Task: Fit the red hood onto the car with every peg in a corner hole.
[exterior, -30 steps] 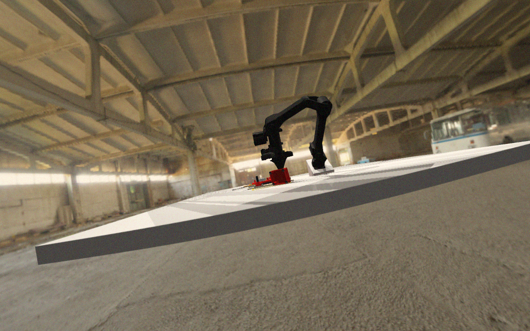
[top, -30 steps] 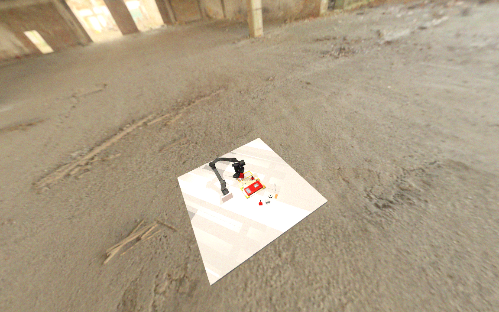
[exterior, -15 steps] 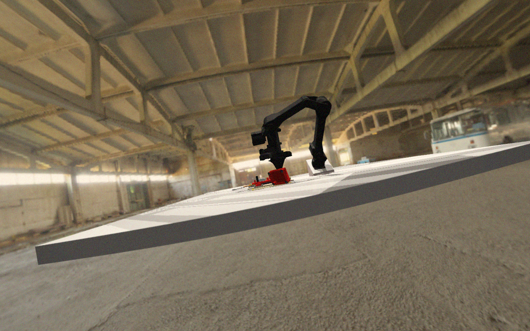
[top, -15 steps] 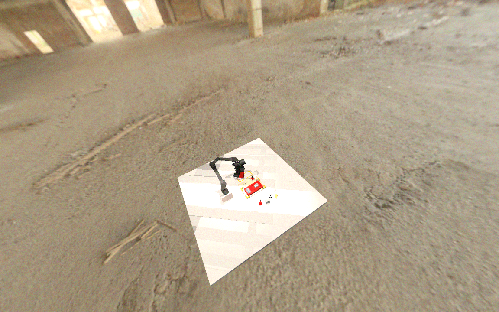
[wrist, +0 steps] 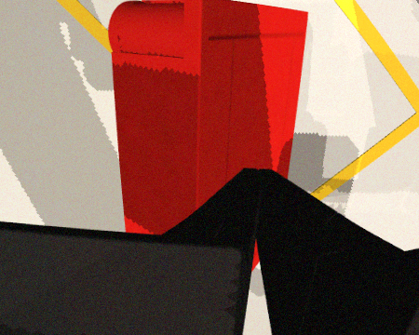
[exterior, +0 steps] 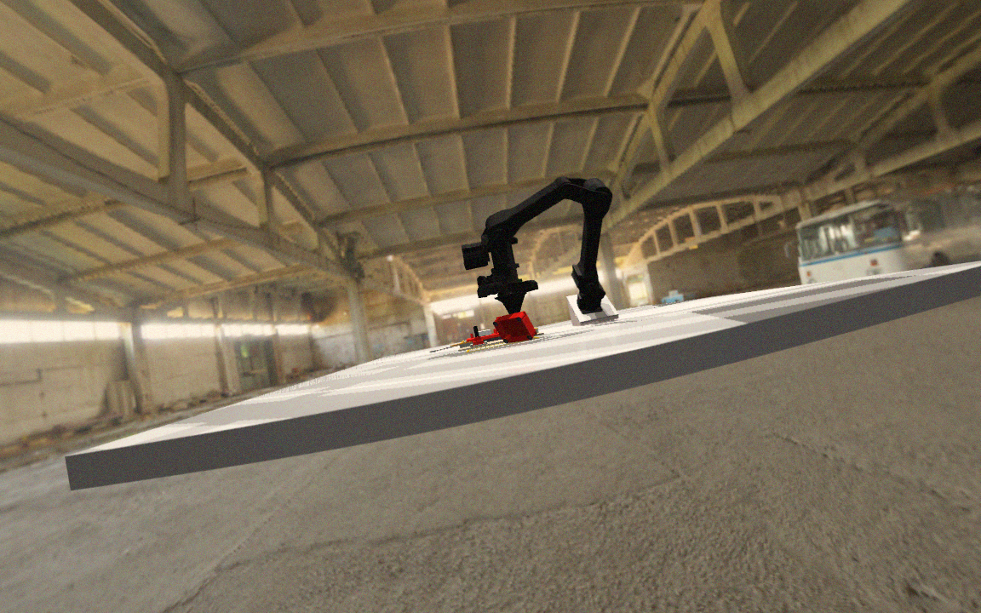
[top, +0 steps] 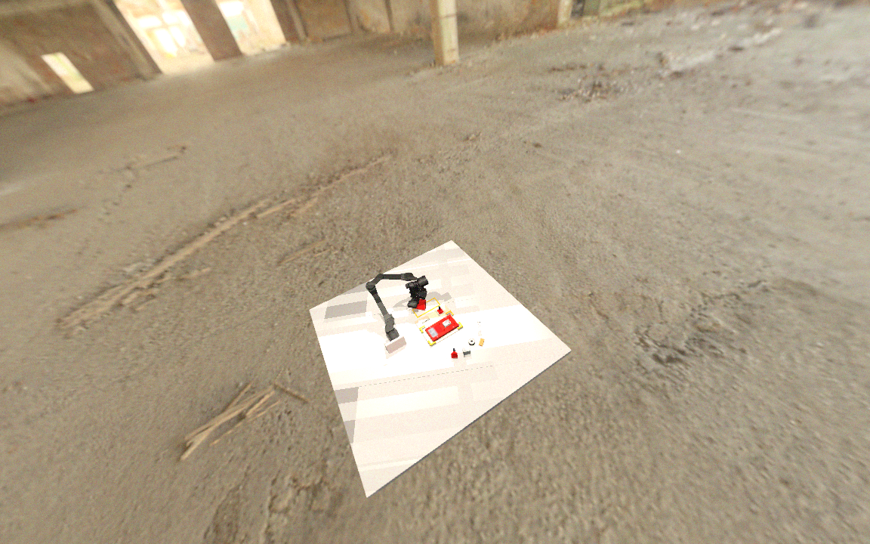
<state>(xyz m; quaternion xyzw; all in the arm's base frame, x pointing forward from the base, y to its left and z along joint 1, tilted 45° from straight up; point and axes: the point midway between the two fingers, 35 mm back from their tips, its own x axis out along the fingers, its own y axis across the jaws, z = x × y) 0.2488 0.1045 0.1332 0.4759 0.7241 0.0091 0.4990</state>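
The red hood lies 1 cm ahead of my gripper tip and 1 cm below it.
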